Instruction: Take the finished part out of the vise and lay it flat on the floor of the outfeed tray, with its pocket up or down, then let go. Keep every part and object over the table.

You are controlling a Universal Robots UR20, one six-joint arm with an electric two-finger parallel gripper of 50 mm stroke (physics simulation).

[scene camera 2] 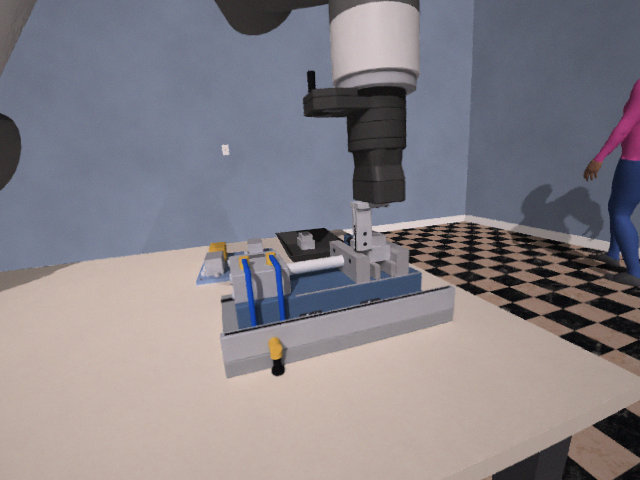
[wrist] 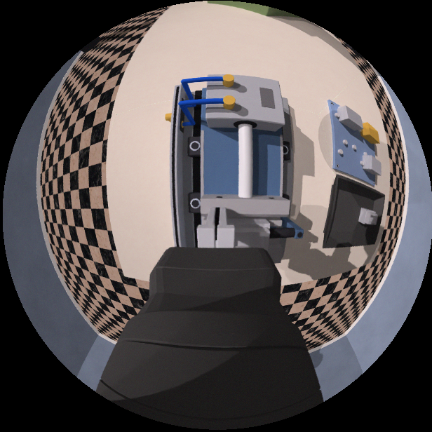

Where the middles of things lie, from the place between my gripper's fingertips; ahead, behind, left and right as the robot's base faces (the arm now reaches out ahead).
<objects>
Now: hand 5 cm past the blue vise (scene camera 2: 312,281), 3 cm to the right of it and 6 cm above it. The rest, counted from my hand: blue plate (wrist: 349,161) (15 cm behind, 33 cm to the left, 10 cm below); then grey rail (scene camera 2: 251,343) (5 cm behind, 6 cm to the right, 7 cm below).
</objects>
